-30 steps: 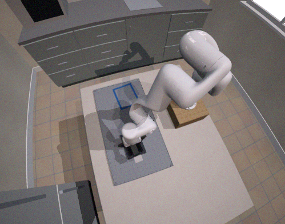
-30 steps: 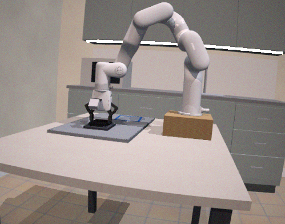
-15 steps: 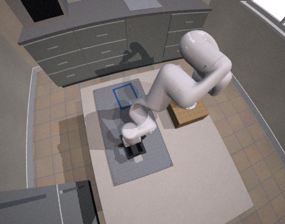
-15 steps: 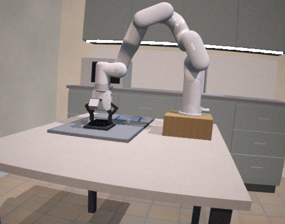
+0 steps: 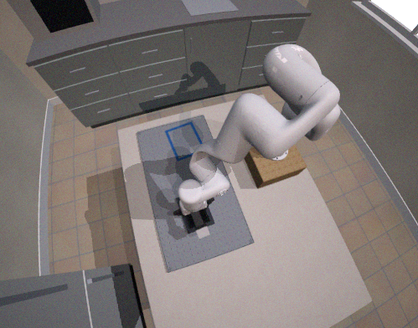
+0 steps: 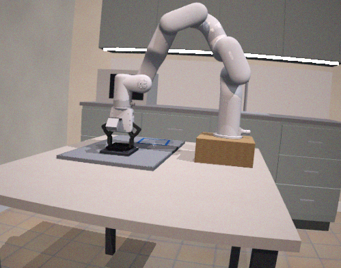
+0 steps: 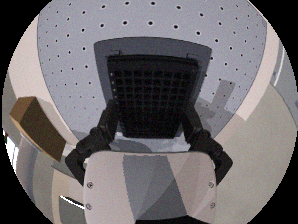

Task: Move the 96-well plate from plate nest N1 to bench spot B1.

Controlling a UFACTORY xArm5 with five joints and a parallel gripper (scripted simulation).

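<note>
My gripper is now 2 cm above the plate nest N1. Also, from my hand: 96-well plate: 1 cm below.
</note>
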